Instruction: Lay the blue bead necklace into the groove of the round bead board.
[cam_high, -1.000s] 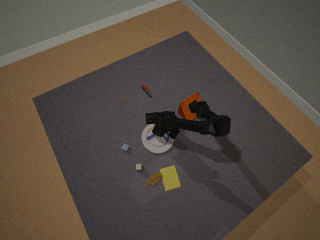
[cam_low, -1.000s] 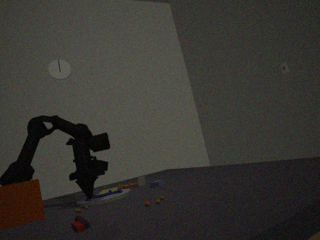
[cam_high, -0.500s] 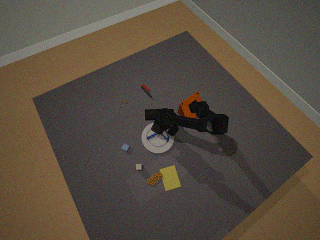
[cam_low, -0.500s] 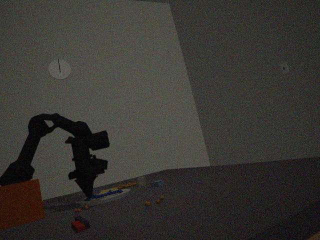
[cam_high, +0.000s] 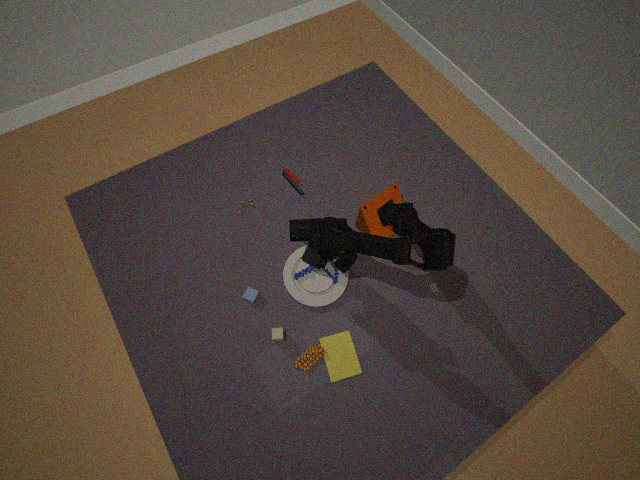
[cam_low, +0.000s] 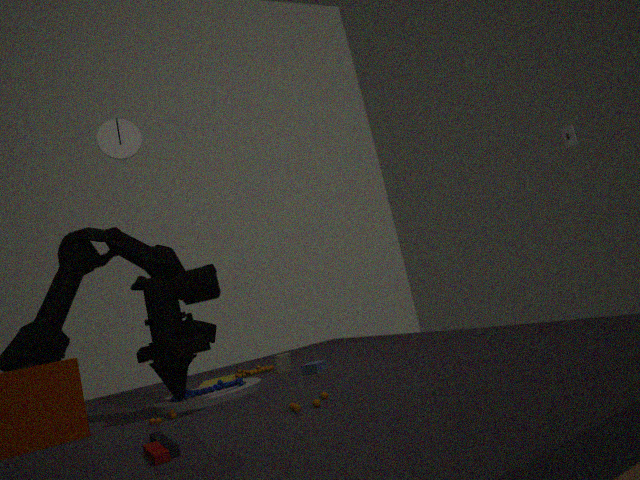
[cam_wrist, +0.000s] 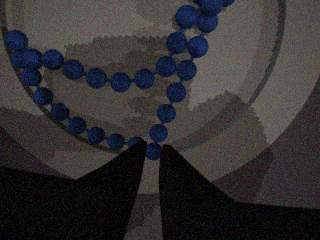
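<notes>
Now: the round white bead board 60 mm ahead of my gripper tip, 30 mm to the left of it and 10 mm below it. Also, from my gripper tip: cream cube: 260 mm ahead, 100 mm to the left; yellow sheet: 150 mm ahead, 260 mm to the left, 20 mm below; light blue cube: 250 mm ahead, 40 mm to the right, 10 mm below.
</notes>
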